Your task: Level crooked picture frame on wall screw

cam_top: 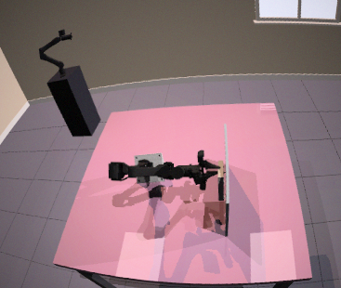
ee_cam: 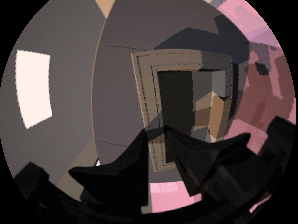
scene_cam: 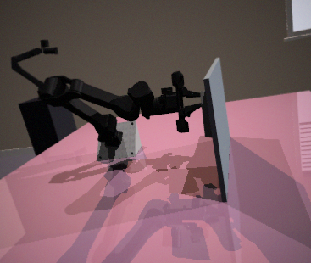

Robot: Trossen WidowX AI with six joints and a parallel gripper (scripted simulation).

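Now: the picture frame 1 cm ahead of my gripper tip, 2 cm to the right of it and 5 cm below it. Also, from my gripper tip: thin wall panel 2 cm ahead, 2 cm to the right, 5 cm below.
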